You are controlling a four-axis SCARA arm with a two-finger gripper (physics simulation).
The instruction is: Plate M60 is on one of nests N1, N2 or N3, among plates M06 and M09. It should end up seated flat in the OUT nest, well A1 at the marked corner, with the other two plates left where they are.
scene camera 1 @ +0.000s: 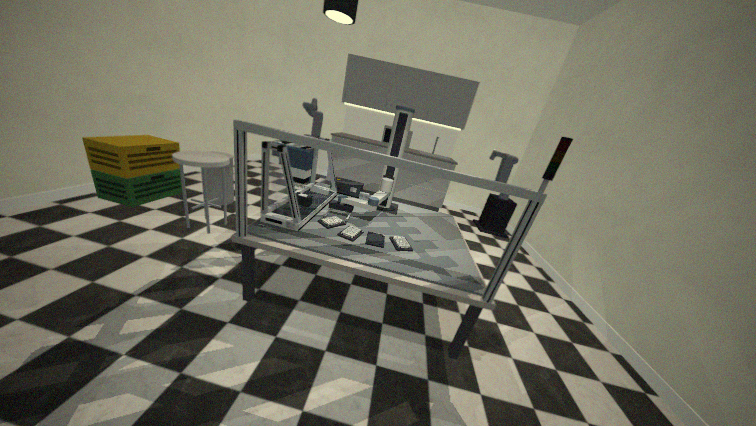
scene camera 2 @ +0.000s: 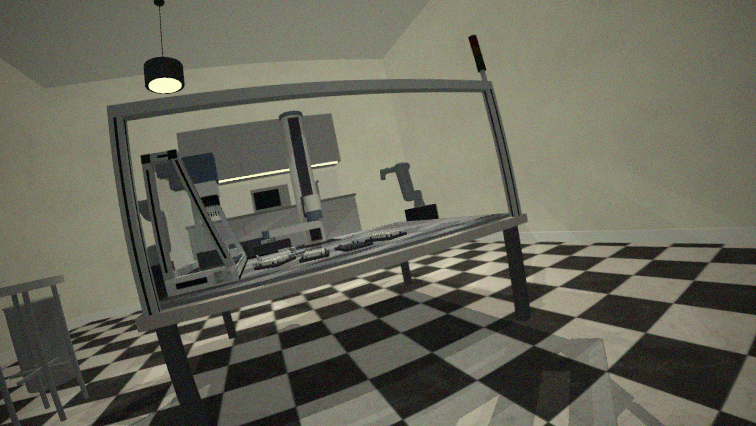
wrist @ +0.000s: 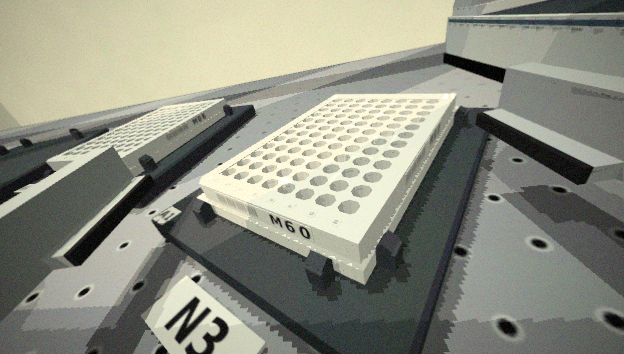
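Pixels of known places: gripper, fingertip midpoint: [scene camera 1: 335,217] [scene camera 2: 277,254] [wrist: 303,132]; arm's base, link origin: [scene camera 1: 382,206].
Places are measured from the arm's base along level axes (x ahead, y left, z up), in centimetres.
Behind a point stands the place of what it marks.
White well plate M60 [wrist: 320,165] @(x 59.6, y -29.2, z 3.7 cm) lies on the dark N3 nest [wrist: 280,295] @(x 54.5, y -27.8, z 2.5 cm) in the wrist view, between its corner posts, label side toward the camera. The nest's A1 tag [wrist: 167,214] @(x 59.2, y -21.5, z 2.5 cm) is by the plate's near left corner. My gripper [wrist: 303,132] @(x 59.9, y -28.8, z 5.2 cm) is open and empty, one finger on each side of M60 and apart from it. Plate M06 [wrist: 150,130] @(x 69.8, y -14.7, z 3.7 cm) sits on the neighbouring nest to the left, partly behind a finger. In scene view 1 three white plates [scene camera 1: 333,221] @(x 64.3, y -28.8, z 3.9 cm) [scene camera 1: 350,231] @(x 72.5, y -14.2, z 3.9 cm) [scene camera 1: 401,242] @(x 69.6, y 20.9, z 3.9 cm) and a dark bare nest [scene camera 1: 375,239] @(x 72.1, y 3.4, z 2.5 cm) stand in a row; their labels are unreadable.
The arm's column [scene camera 1: 400,134] @(x 7.6, y 1.2, z 68.6 cm) [scene camera 2: 300,158] @(x 7.7, y -0.1, z 57.1 cm) stands behind the row. A slanted frame device [scene camera 1: 290,185] @(x 84.8, y -52.3, z 30.1 cm) [scene camera 2: 203,222] @(x 85.0, y -52.9, z 23.9 cm) stands at the table's left end in both scene views. A large frame [scene camera 1: 370,150] @(x 103.5, y -6.8, z 62.2 cm) [scene camera 2: 296,88] @(x 104.4, y -14.8, z 60.1 cm) spans the table's front edge. Perforated deck [wrist: 565,280] @(x 54.9, y -36.0, z 1.3 cm) surrounds the nest.
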